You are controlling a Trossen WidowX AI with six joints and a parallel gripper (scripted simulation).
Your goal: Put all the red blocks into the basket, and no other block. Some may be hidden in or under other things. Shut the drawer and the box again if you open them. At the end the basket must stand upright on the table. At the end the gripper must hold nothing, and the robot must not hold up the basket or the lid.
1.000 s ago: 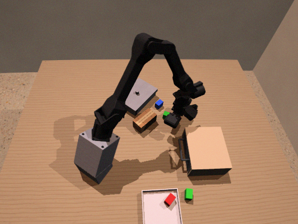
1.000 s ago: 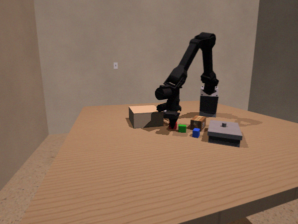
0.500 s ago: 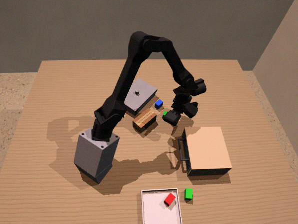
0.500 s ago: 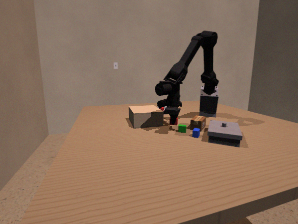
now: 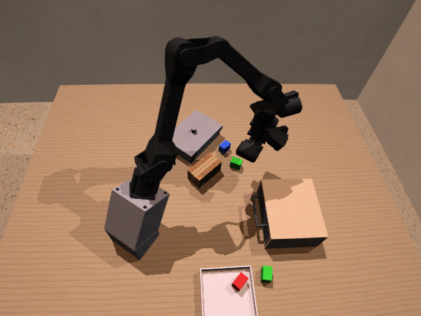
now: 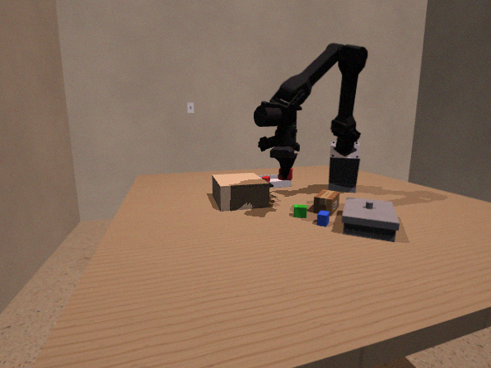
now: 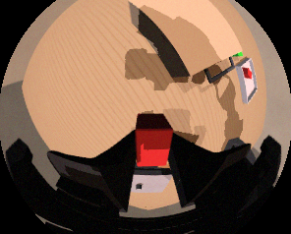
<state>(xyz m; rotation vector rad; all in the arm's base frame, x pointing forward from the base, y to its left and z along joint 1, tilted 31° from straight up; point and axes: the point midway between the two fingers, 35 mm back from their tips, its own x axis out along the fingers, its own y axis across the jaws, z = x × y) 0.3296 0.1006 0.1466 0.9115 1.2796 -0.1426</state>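
Now: hand 130 mm past the white tray, 400 mm to the left of it and 140 mm above it. From my hand the other things lie so: drawer 70 mm ahead, 180 mm to the right, 120 mm below; blue block 70 mm behind, 100 mm to the left, 140 mm below; brown crate 160 mm behind, 120 mm below.
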